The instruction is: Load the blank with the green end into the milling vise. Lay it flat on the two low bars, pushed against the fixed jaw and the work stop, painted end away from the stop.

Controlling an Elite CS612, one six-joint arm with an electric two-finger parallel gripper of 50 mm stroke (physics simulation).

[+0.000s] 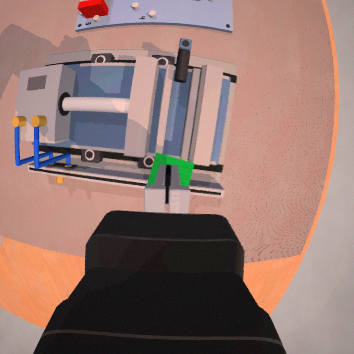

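Observation:
A green shape, seemingly the blank's painted end, shows around and beyond the fingertips at the vise's near edge. The rest of the blank is hidden, and its pose and support cannot be made out. My gripper is shut with its tips over the green, nothing gripped; contact cannot be told. The milling vise lies beyond it, with the screw-side jaw at left and the fixed jaw at right. Low bars run between the jaws. The dark work stop is at their far end.
Blue bent pipes with brass-coloured ends stand at the vise's near left corner. A rail runs along its near side. A blue-grey panel with a red block is at the far side. The orange table edge curves at right.

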